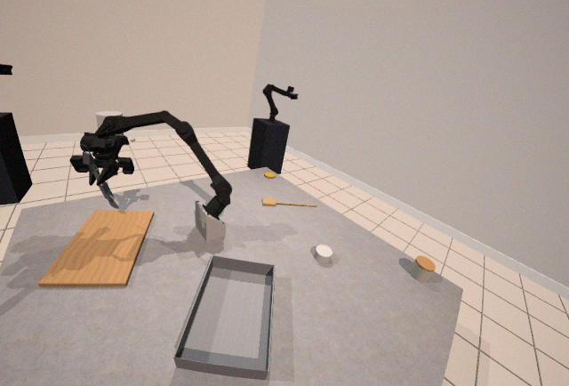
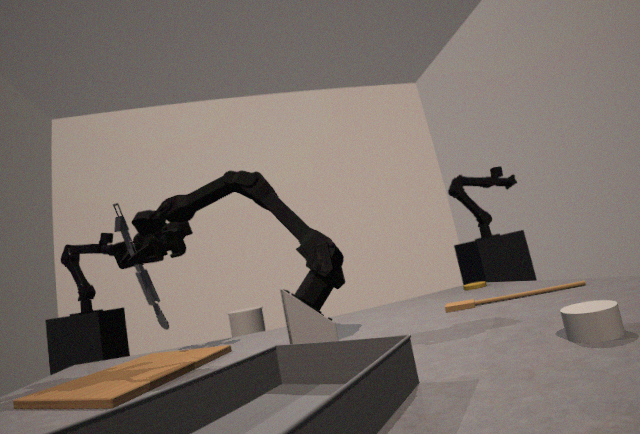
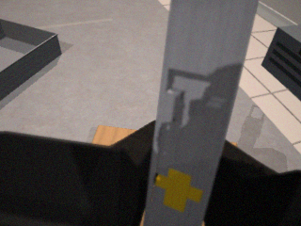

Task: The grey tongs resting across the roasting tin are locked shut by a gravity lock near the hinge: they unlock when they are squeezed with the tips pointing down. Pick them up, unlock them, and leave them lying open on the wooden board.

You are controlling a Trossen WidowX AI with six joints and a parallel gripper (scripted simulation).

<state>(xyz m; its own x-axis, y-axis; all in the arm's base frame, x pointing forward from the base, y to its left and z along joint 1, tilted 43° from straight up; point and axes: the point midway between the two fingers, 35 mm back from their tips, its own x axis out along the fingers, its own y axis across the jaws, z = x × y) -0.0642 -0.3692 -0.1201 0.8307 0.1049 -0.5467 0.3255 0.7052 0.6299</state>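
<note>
Right now my gripper tip is 30 mm past the yellow lock tab, 10 mm to the right of it and 10 mm below it. Also, from my gripper tip: roasting tin 410 mm ahead, 300 mm to the left, 210 mm below; wooden board 230 mm below; white puck 360 mm ahead, 700 mm to the left, 220 mm below.
</note>
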